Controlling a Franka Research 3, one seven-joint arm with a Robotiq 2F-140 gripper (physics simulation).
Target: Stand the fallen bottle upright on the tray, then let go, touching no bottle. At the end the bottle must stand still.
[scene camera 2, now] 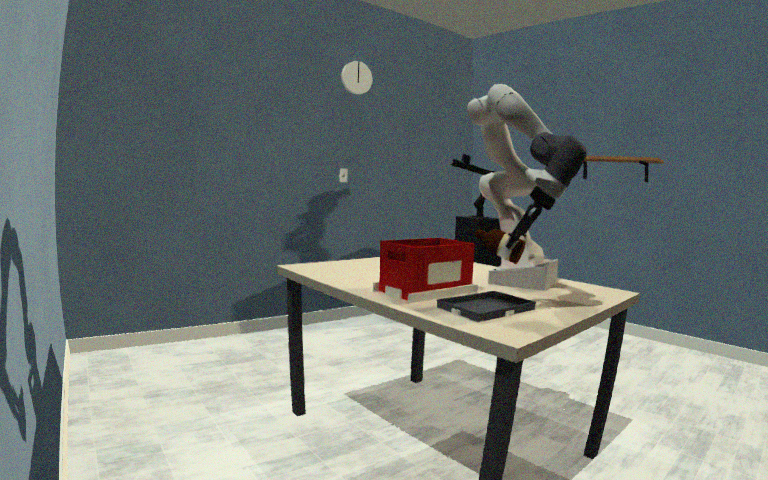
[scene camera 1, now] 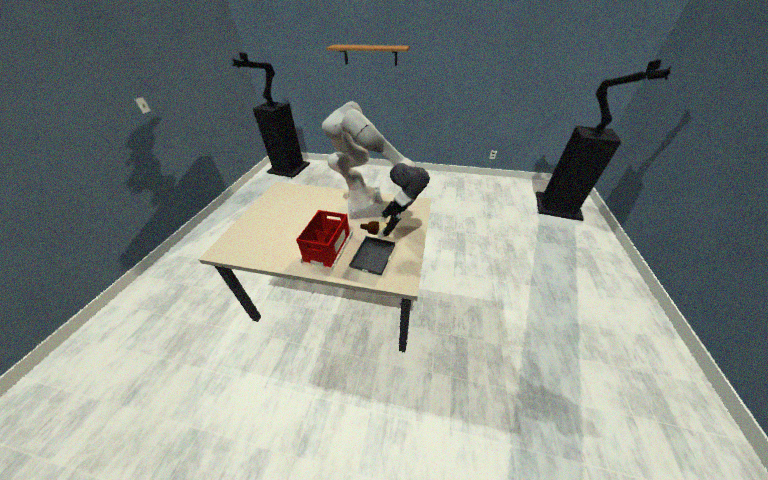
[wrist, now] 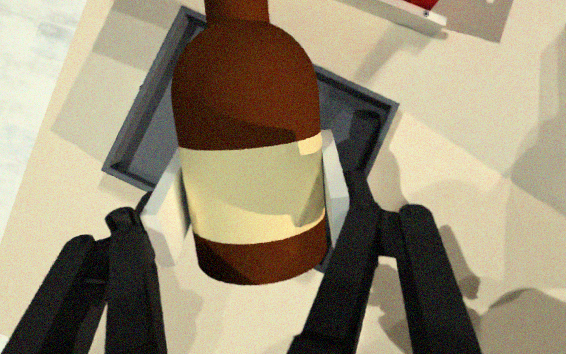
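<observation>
The brown bottle [scene camera 1: 370, 226] [scene camera 2: 492, 237] [wrist: 247, 100] with a cream label is held in the air, off the table. It is tilted, between lying and upright, with its neck to the upper left and its base lower right in the scene camera 2 view. My gripper [scene camera 1: 385, 228] [scene camera 2: 513, 244] [wrist: 257, 159] is shut on the bottle around its label, one pad on each side. The dark grey tray [scene camera 1: 372, 254] [scene camera 2: 481, 306] [wrist: 155, 135] lies on the table, on the side of the bottle away from the arm's base. The bottle hides part of the tray in the wrist view.
A red crate [scene camera 1: 322, 242] [scene camera 2: 407, 274] [wrist: 422, 4] stands beside the tray on a pale base. The arm's white base [scene camera 1: 365, 208] [scene camera 2: 521, 275] is behind the bottle. The table's edge [scene camera 1: 308, 278] [scene camera 2: 447, 332] runs near the tray. Two black pedestals [scene camera 1: 278, 135] [scene camera 1: 578, 169] stand beyond the table.
</observation>
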